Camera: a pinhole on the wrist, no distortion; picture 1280 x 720 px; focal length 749.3 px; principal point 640.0 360.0 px. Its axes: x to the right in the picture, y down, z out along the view. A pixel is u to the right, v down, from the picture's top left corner.
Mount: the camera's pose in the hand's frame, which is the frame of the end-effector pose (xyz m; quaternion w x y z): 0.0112 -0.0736 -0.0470 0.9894 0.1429 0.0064 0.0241
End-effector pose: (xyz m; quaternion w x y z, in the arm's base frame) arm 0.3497 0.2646 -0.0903 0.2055 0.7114 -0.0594 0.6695
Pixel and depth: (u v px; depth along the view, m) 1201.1 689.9 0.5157
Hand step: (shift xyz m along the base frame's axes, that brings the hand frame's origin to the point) 0.5050 -0.1297 0.3813
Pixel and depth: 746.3 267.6 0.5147
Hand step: 0.5061 0.1102 0.0279
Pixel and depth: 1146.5 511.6 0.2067
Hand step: 0.1959 0.0460 0.1281
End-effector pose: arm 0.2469 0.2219 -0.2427 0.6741 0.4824 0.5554 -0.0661
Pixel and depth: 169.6 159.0 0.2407
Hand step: -0.0672 -0.2904 -0.0281
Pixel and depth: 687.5 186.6 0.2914
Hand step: 0.0232 -0.2527 -0.1755
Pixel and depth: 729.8 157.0 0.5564
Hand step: 0.1072 -0.4739 -0.3288
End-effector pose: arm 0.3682 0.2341 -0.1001 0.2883 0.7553 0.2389 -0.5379
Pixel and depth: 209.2 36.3 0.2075
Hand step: -0.2669 0.0680 0.0224
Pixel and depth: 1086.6 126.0 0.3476
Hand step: -0.2793 0.0265 -0.3308
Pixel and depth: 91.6 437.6 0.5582
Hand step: -0.5931 -0.2297 0.2049
